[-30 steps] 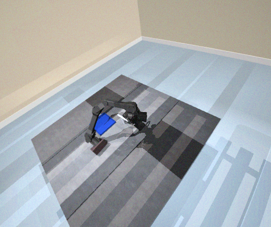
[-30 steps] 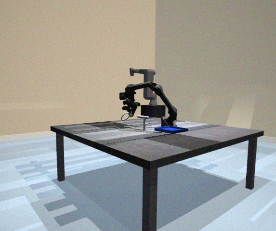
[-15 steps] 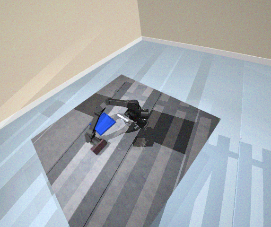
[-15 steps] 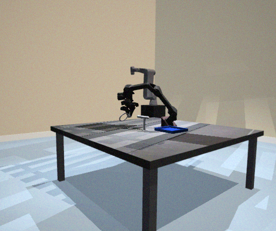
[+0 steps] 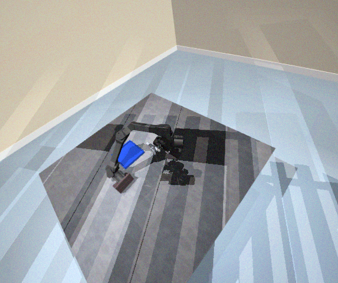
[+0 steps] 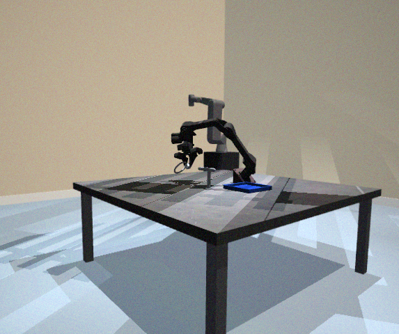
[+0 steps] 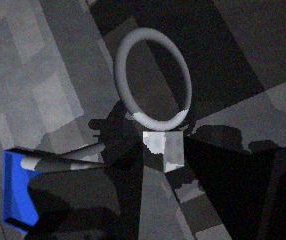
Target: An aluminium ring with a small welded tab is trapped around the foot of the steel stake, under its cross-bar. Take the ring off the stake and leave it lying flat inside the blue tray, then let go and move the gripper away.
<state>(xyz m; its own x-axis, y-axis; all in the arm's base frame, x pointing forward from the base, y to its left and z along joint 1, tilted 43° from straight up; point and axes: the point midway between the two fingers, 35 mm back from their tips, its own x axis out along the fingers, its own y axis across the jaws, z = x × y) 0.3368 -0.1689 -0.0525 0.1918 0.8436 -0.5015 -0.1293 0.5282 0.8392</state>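
The aluminium ring is 50 mm ahead of my gripper tip. Also, from my gripper tip: blue tray: 310 mm to the left, 170 mm behind, 100 mm below.
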